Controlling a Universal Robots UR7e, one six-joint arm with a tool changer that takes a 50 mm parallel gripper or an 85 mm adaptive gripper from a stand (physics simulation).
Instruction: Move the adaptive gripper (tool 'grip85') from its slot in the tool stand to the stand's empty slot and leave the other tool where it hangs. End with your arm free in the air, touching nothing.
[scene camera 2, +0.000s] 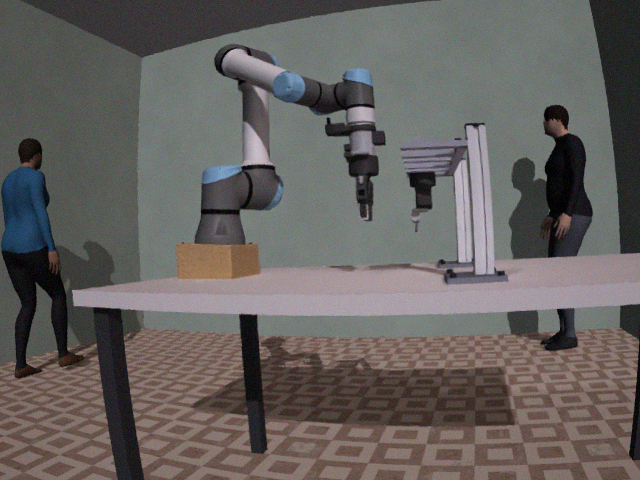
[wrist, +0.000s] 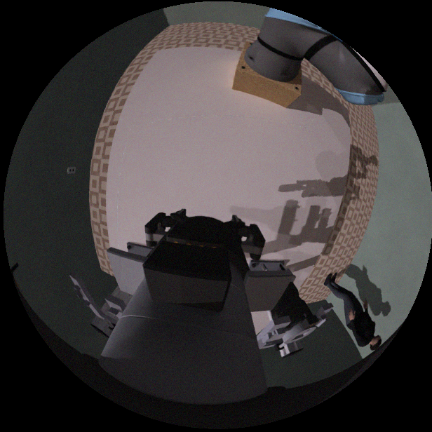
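Pixels of known places: hand, its tool point: (scene camera 2: 362, 150); arm's base, origin of its link: (scene camera 2: 219, 243).
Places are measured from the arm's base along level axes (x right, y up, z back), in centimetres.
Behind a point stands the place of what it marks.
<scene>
The adaptive gripper (scene camera 2: 365, 212) (wrist: 208, 216) is mounted on my arm's flange and points down in the air, in front of the tool stand and apart from it in scene camera 2. Its two fingers stand apart in the wrist view, with no object seen between them. The tool stand (scene camera 2: 480, 201) {x 12.9, y 6.0, z -77.2 cm} (wrist: 127, 272) has upright posts and grey holder arms that reach toward my arm. The other tool (scene camera 2: 423, 190) {x -21.3, y 12.3, z -55.2 cm} hangs under the holder arms. My arm hides part of the stand in the wrist view, and I cannot tell which slot is in line with my gripper.
The table (scene camera 2: 330, 303) {x 35.4, y -11.3, z -54.3 cm} (wrist: 200, 125) carries the arm's wooden base block (scene camera 2: 217, 260) {x 7.7, y -4.6, z -5.4 cm} (wrist: 265, 90) and the stand's feet. A person in black (scene camera 2: 567, 170) (wrist: 357, 310) stands behind the table's right part. A person in blue (scene camera 2: 24, 206) stands at the left.
</scene>
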